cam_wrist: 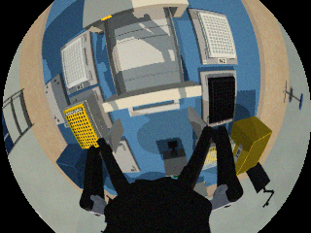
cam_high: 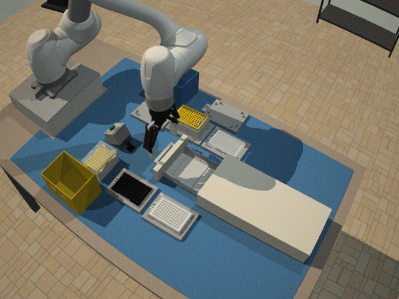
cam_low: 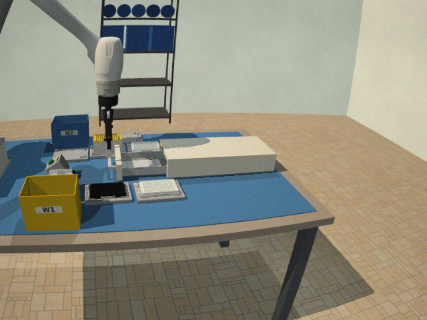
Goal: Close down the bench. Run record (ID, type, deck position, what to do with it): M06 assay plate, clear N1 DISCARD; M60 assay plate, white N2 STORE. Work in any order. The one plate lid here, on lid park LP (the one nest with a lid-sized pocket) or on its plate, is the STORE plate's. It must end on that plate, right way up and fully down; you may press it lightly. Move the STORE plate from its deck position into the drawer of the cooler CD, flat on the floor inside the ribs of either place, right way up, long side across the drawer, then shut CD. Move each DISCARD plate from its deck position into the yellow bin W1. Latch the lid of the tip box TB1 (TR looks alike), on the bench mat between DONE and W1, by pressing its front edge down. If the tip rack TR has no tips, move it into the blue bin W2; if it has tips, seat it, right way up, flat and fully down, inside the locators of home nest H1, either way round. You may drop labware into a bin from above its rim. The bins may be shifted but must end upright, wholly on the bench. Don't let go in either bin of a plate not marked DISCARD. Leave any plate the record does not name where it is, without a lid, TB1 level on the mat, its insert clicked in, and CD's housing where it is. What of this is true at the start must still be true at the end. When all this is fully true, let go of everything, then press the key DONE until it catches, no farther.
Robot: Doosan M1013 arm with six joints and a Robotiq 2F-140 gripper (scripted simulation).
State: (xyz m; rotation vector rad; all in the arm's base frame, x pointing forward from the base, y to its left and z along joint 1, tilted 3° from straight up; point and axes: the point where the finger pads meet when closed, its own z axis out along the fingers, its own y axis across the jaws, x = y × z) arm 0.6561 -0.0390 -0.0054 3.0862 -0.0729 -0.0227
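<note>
Now: the nest N2 160 mm ahead of my hand, 200 mm to the right of it and 100 mm below it. Also, from my hand: tip rack TR: 180 mm to the left, 50 mm below; drawer: 150 mm ahead, 10 mm to the right, 80 mm below; black plate: 20 mm behind, 180 mm to the right, 80 mm below.
</note>
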